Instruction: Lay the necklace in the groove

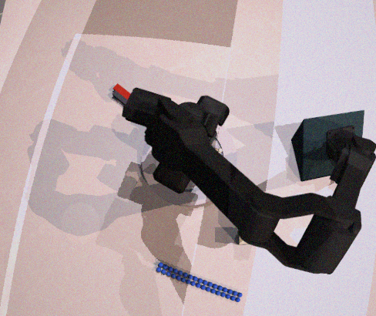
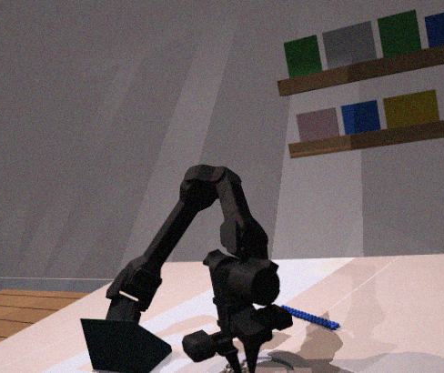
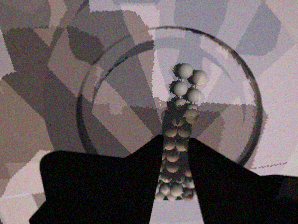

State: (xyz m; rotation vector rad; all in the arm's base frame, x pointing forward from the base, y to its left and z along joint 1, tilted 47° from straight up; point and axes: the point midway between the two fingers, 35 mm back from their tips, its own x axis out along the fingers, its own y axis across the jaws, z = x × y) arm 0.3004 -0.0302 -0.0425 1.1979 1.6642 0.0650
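My gripper tip is now 10 mm short of the round bead board and 10 mm above it. Round my gripper tip: small beige cube (70 mm behind, 190 mm to the left); then grey block (120 mm ahead, 160 mm to the right, 10 mm below).
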